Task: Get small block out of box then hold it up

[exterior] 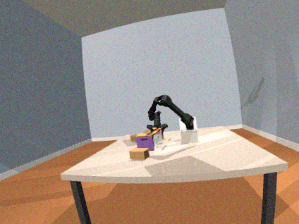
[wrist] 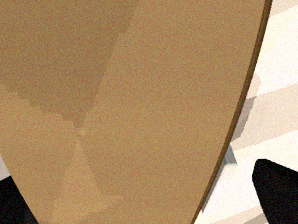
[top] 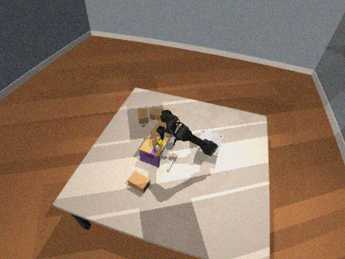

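The yellow block is 5 cm ahead of my gripper tip and 2 cm to the left of it. The rest, counted from my gripper tip: box: 3 cm to the right, 3 cm below, 3 cm ahead.
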